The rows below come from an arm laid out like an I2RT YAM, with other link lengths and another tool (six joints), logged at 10 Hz.
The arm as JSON. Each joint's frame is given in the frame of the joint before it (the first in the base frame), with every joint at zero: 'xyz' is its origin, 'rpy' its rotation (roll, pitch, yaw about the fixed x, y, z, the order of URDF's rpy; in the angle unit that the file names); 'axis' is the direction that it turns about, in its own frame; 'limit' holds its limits. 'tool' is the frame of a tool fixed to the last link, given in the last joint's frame.
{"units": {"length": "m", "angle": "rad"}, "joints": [
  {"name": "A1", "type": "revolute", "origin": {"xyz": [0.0, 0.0, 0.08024], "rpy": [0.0, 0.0, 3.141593]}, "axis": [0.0, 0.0, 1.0], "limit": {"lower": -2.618, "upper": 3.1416}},
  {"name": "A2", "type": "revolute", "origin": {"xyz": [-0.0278, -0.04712, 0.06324], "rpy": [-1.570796, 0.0, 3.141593]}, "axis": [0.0, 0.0, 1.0], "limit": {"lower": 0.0, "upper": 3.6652}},
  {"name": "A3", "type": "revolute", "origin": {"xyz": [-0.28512, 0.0, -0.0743], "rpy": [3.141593, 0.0, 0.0]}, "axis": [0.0, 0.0, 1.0], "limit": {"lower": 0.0, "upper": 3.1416}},
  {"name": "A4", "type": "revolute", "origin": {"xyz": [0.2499, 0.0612, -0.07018], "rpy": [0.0, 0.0, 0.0]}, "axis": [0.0, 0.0, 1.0], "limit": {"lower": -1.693, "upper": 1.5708}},
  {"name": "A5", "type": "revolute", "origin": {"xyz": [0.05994, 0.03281, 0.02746], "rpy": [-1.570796, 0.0, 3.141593]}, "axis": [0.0, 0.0, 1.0], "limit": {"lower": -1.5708, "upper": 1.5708}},
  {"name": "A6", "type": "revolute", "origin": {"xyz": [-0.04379, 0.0, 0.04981], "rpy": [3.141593, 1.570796, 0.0]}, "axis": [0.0, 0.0, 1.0], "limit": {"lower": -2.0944, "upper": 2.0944}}
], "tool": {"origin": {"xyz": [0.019, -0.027, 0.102], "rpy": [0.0, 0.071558, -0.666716]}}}
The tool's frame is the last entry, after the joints.
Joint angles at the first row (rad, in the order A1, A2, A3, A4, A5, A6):
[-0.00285 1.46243 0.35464 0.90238 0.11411 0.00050]
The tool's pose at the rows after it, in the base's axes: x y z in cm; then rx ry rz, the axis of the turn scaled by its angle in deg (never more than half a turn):
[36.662, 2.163, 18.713, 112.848, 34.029, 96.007]
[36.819, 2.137, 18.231, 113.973, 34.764, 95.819]
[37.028, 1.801, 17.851, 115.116, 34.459, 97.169]
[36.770, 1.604, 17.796, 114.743, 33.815, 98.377]
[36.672, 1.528, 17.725, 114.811, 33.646, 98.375]
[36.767, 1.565, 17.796, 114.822, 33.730, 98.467]
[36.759, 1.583, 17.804, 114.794, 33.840, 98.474]
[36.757, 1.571, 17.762, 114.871, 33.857, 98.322]
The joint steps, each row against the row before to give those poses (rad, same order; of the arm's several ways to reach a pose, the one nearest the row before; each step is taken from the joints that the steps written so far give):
[-0.00693 0.02684 -0.01878 0.06131 0.00203 0.01262]
[-0.00893 0.01699 0.00398 -0.00293 -0.02088 0.00238]
[-0.02495 0.02758 -0.00002 0.02446 -0.04254 0.01877]
[-0.01117 0.00767 -0.01754 0.03885 -0.01491 0.00892]
[-0.00270 0.00015 -0.00473 0.00462 -0.00139 0.00139]
[0.00071 -0.00004 0.00454 -0.00438 -0.00115 0.00034]
[0.00005 -0.00076 -0.00006 -0.00066 -0.00094 -0.00104]
[0.00002 0.00027 0.00009 -0.00167 0.00096 -0.00065]

